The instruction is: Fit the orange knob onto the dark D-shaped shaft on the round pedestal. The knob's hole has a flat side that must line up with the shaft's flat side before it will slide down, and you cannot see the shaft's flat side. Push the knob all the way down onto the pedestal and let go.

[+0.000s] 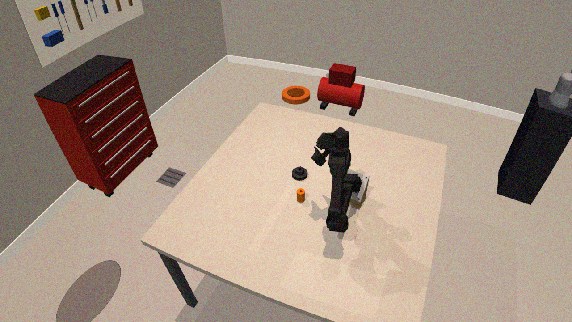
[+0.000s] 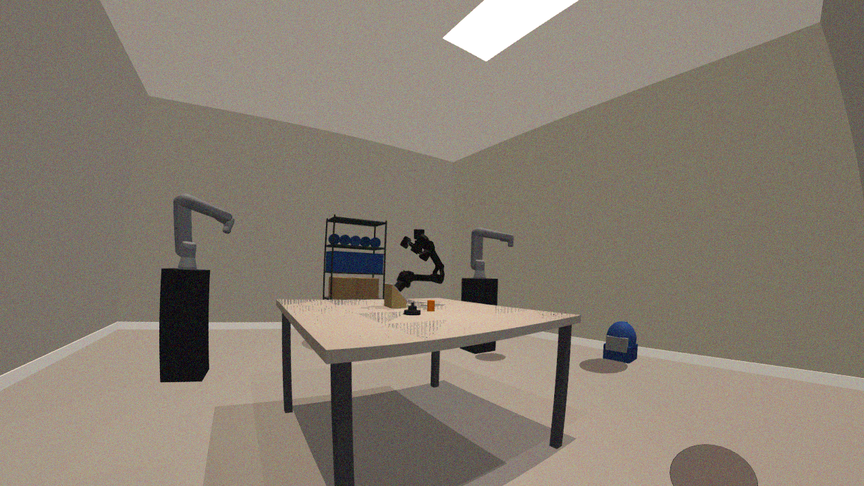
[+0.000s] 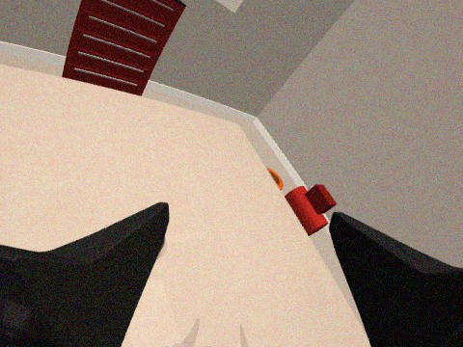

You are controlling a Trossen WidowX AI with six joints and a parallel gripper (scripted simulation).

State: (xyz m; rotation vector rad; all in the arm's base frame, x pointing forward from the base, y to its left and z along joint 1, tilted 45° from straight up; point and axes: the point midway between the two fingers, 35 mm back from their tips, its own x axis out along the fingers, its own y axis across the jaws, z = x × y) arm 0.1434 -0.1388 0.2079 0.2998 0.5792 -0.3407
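Now: gripper tip 60 mm short of the orange knob, 90 mm to the right of it and 300 mm above it. The rest, counted from my gripper tip: round pedestal (140 mm ahead, 60 mm to the right, 300 mm below).
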